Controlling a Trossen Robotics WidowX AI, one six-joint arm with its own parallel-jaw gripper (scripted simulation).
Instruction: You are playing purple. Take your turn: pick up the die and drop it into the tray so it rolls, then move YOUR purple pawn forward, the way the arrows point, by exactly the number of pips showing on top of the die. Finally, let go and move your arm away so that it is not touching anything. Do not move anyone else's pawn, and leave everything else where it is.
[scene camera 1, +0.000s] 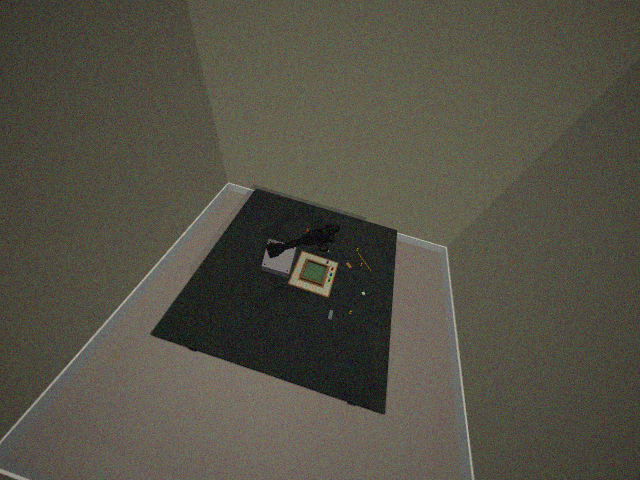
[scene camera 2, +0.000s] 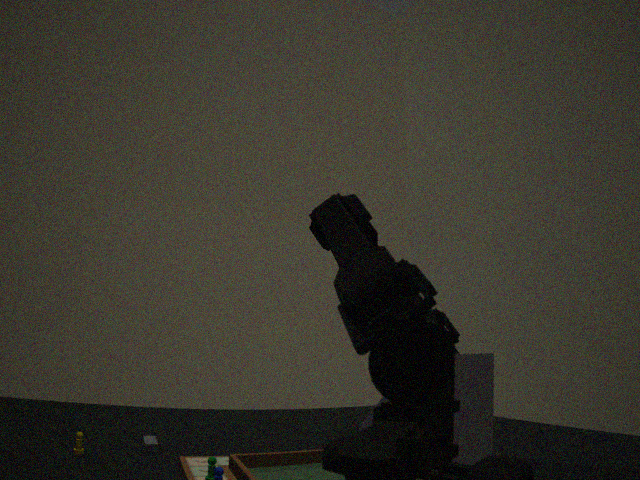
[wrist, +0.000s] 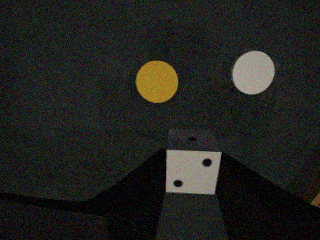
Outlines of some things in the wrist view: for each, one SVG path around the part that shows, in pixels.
My gripper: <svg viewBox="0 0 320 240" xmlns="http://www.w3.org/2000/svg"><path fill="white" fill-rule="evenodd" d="M221 152L219 176L216 179L215 192L217 200L219 200L221 215L223 215L228 240L320 240L319 207L301 200L299 196L287 192L287 189L284 191L279 185L264 179L264 176L257 175L247 165L240 164L240 161L233 159L233 157L225 152ZM167 148L160 148L148 160L145 160L143 164L129 172L129 175L125 176L123 180L111 185L104 192L97 193L91 200L37 199L37 197L1 192L0 240L155 240L161 207L163 207L165 189L167 189Z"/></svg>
A white die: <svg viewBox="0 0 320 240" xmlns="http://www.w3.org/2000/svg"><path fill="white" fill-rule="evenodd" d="M169 129L167 192L215 195L216 179L219 176L221 149L213 132L201 131L201 129Z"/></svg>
A white disc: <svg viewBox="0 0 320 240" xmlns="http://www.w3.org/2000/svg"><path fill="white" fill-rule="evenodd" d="M261 51L241 53L233 61L231 68L233 85L240 89L240 91L249 93L249 95L265 91L269 84L271 84L271 81L273 81L275 65L273 65L271 57Z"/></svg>
